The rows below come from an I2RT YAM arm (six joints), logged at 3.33 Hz.
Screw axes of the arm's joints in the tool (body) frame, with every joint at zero. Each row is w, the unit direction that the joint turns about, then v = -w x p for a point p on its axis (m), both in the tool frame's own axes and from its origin. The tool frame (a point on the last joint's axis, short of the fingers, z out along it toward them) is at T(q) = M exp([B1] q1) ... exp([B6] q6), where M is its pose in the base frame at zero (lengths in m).
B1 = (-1, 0, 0, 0, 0.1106, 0)
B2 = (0, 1, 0, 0.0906, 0, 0.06)
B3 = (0, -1, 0, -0.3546, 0, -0.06)
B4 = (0, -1, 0, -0.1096, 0, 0)
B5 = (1, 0, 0, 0, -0.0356, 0)
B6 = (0, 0, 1, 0, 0, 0)
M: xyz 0.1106 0 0.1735 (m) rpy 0 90 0 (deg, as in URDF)
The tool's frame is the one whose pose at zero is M.
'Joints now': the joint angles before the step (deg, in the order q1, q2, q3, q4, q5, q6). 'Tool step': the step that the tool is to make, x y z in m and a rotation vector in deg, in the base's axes. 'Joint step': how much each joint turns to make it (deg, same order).
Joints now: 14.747 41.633 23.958 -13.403 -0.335 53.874
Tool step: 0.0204 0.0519 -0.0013 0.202 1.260 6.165
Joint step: 13.647 13.213 4.081 7.823 6.024 4.492
